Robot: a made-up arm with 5 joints. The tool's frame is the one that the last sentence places.
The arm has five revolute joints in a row. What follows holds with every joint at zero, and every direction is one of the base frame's. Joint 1 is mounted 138.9 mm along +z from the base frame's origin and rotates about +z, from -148.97 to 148.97 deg. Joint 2 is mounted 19.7 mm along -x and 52 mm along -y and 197.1 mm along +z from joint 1 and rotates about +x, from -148.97 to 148.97 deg. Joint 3 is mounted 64.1 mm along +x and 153.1 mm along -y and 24.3 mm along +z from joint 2 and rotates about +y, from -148.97 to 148.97 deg. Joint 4 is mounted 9.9 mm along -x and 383.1 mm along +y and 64.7 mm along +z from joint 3 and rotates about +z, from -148.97 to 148.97 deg. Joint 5 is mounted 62.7 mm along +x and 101.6 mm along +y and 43.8 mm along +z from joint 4 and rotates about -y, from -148.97 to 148.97 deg. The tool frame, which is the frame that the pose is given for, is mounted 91.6 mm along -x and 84.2 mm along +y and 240.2 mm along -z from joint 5; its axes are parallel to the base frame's.
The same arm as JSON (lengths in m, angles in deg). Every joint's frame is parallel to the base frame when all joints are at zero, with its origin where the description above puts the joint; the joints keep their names.
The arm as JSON. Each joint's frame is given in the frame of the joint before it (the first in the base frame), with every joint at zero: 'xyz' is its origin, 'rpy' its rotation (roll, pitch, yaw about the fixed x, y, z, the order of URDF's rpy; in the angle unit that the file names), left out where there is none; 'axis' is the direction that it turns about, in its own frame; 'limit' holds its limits. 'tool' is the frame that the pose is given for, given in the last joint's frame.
{"units": {"length": "m", "angle": "deg"}, "joints": [
  {"name": "joint 1", "type": "revolute", "origin": {"xyz": [0.0, 0.0, 0.1389]}, "axis": [0.0, 0.0, 1.0], "limit": {"lower": -148.97, "upper": 148.97}},
  {"name": "joint 2", "type": "revolute", "origin": {"xyz": [-0.0197, -0.052, 0.1971]}, "axis": [1.0, 0.0, 0.0], "limit": {"lower": -148.97, "upper": 148.97}},
  {"name": "joint 3", "type": "revolute", "origin": {"xyz": [0.0641, -0.1531, 0.0243]}, "axis": [0.0, 1.0, 0.0], "limit": {"lower": -148.97, "upper": 148.97}},
  {"name": "joint 4", "type": "revolute", "origin": {"xyz": [-0.0099, 0.3831, 0.0647]}, "axis": [0.0, 0.0, 1.0], "limit": {"lower": -148.97, "upper": 148.97}},
  {"name": "joint 5", "type": "revolute", "origin": {"xyz": [0.0627, 0.1016, 0.0438]}, "axis": [0.0, -1.0, 0.0], "limit": {"lower": -148.97, "upper": 148.97}}
], "tool": {"origin": {"xyz": [-0.0916, 0.0842, -0.2402]}}}

